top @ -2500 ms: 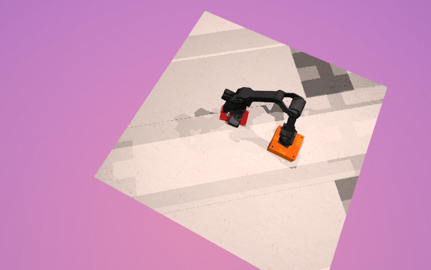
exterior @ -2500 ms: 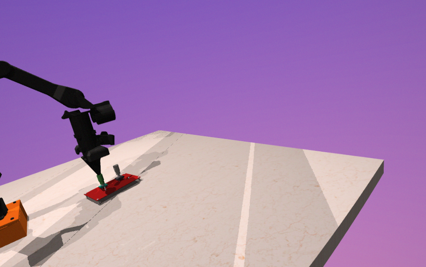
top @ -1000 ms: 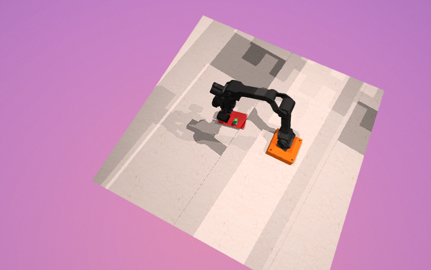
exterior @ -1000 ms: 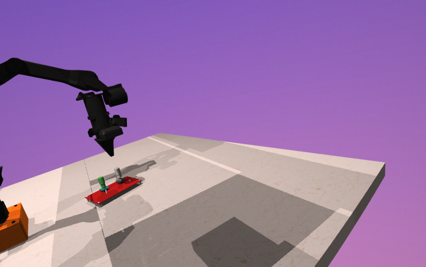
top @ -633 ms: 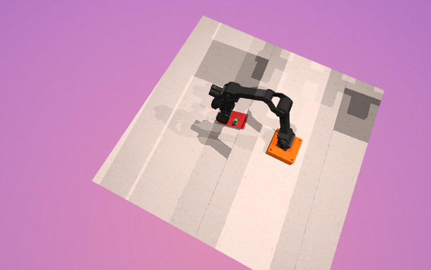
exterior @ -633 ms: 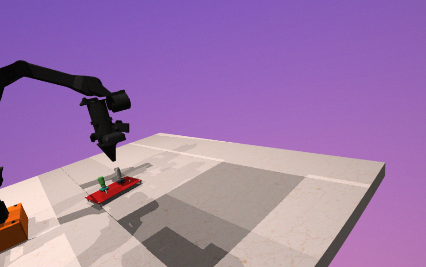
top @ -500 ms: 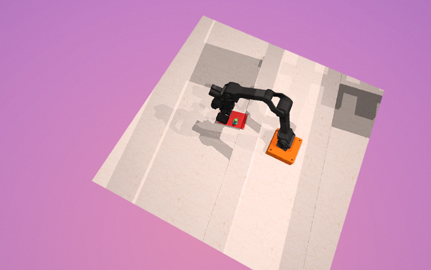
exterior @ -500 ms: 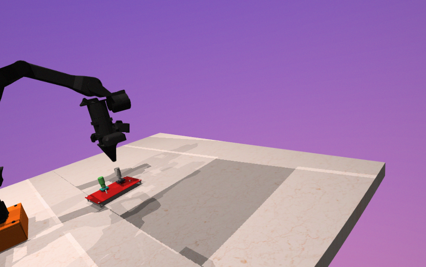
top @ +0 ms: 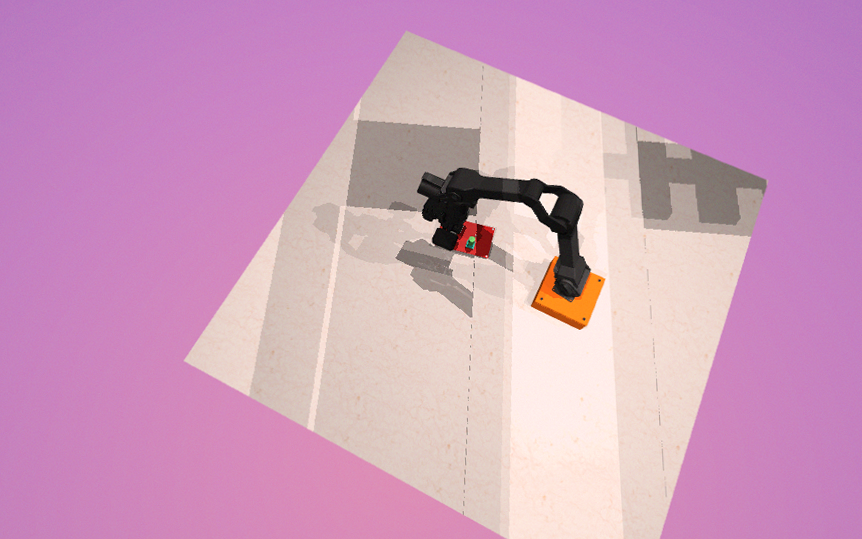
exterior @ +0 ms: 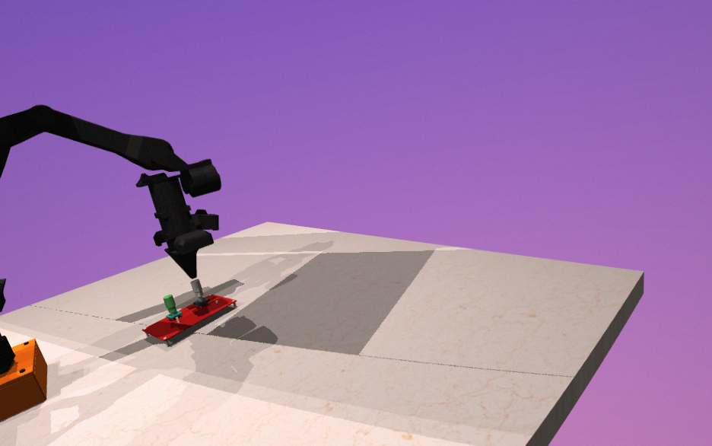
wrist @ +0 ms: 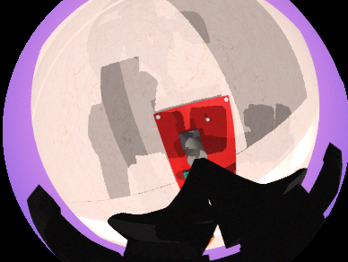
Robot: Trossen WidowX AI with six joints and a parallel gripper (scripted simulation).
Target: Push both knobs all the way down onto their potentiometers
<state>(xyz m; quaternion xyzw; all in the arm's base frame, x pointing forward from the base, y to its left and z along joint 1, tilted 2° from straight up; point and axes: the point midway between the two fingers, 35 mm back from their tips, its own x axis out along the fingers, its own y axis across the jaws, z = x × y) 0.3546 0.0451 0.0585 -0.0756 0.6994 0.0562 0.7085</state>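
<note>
Now: the grey knob 2 cm below my gripper tip. The rest, counted from my gripper tip: green knob (6 cm behind, 1 cm to the right, 3 cm below).
</note>
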